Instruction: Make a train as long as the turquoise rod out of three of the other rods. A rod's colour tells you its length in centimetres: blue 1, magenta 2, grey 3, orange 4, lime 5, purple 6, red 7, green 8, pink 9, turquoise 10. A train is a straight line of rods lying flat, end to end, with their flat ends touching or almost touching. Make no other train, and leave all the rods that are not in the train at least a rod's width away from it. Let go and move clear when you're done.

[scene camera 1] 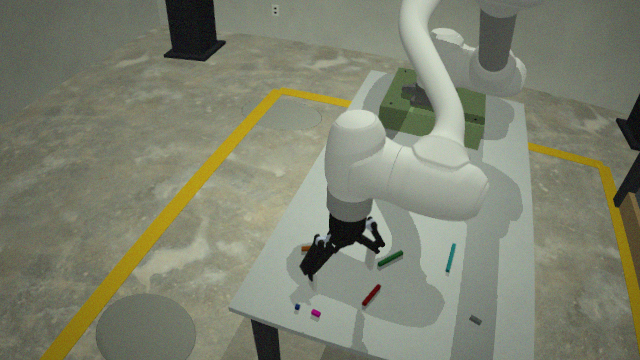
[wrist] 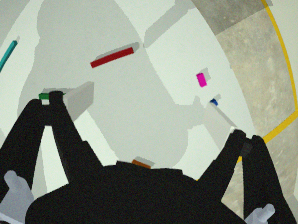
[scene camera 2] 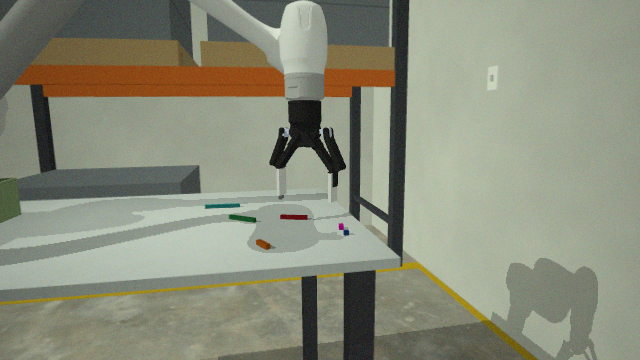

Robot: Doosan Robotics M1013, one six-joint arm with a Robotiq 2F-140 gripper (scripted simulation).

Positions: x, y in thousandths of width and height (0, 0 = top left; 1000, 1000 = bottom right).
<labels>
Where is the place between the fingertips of my gripper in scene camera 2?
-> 479, 549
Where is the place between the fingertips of my gripper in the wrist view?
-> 505, 453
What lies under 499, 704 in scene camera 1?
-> My gripper.
</labels>
